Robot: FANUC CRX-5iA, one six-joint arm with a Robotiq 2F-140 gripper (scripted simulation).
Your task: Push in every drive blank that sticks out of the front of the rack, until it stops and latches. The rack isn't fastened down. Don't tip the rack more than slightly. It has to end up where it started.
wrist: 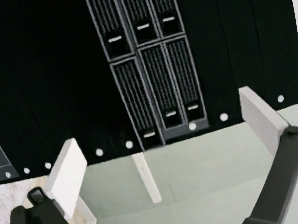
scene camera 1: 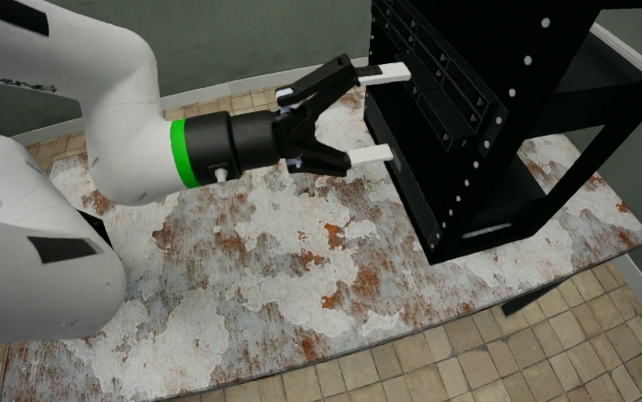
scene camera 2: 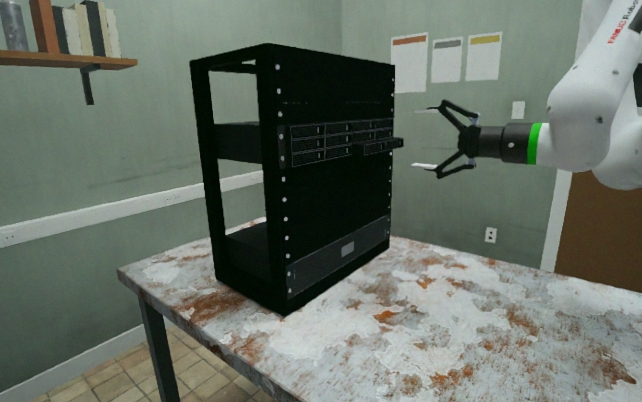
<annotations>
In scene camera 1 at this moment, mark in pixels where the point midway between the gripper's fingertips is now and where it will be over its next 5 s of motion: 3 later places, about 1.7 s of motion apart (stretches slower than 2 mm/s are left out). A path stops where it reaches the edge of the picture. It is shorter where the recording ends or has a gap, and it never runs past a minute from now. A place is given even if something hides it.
My gripper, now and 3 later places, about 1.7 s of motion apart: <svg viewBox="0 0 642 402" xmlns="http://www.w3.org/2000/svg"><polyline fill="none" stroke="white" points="397,115 399,98 406,77 418,76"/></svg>
</annotations>
